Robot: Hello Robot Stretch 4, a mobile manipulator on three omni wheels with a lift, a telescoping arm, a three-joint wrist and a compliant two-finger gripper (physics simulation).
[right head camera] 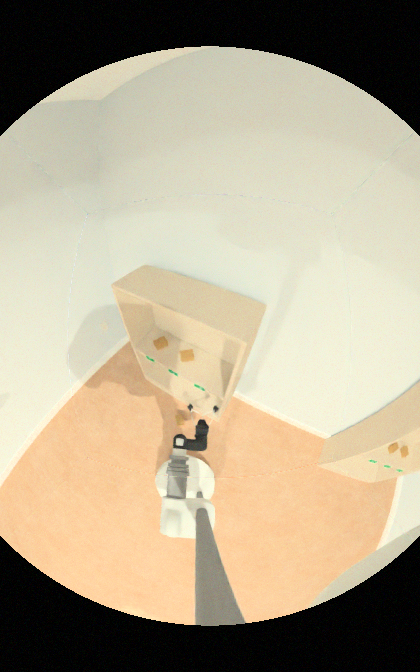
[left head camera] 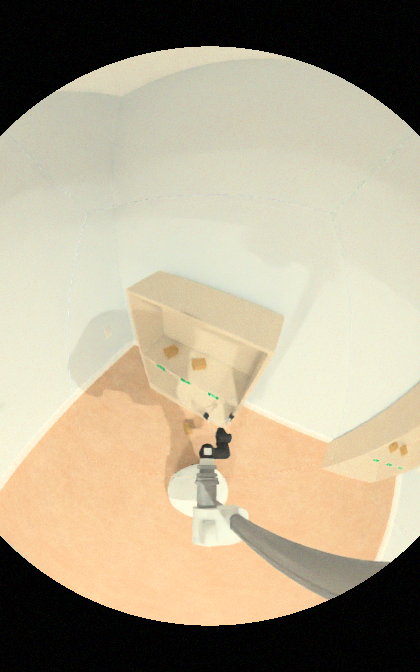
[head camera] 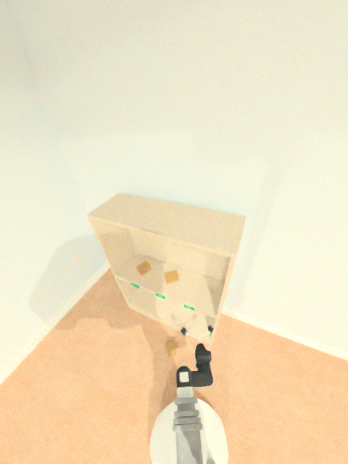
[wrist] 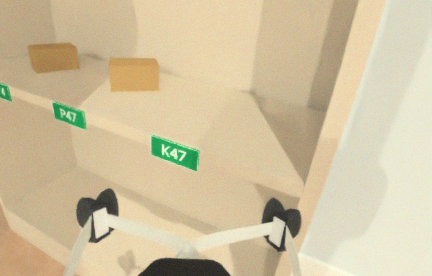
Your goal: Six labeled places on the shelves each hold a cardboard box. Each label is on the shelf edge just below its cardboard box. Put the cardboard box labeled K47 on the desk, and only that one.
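The green label K47 [head camera: 189,307] [left head camera: 213,396] [right head camera: 199,387] [wrist: 174,152] is on the shelf edge at the right of the near shelf unit [head camera: 165,215] [left head camera: 210,310] [right head camera: 190,300] [wrist: 345,100]. The shelf spot above it is bare. A cardboard box [head camera: 171,348] [left head camera: 188,426] [right head camera: 180,418] shows low in front of the unit, against the floor; its label cannot be read. My gripper [head camera: 197,330] [left head camera: 218,416] [right head camera: 203,408] [wrist: 191,210] is open and empty, in front of the unit's right part, to the right of that box in the head views. The desk cannot be made out.
Two cardboard boxes, one at the left [head camera: 144,268] [wrist: 53,57] and one in the middle [head camera: 172,276] [wrist: 134,75], stand on the labeled shelf. The label P47 [wrist: 69,115] is left of K47. Another shelf unit [left head camera: 350,450] [right head camera: 345,450] with two boxes stands at the right.
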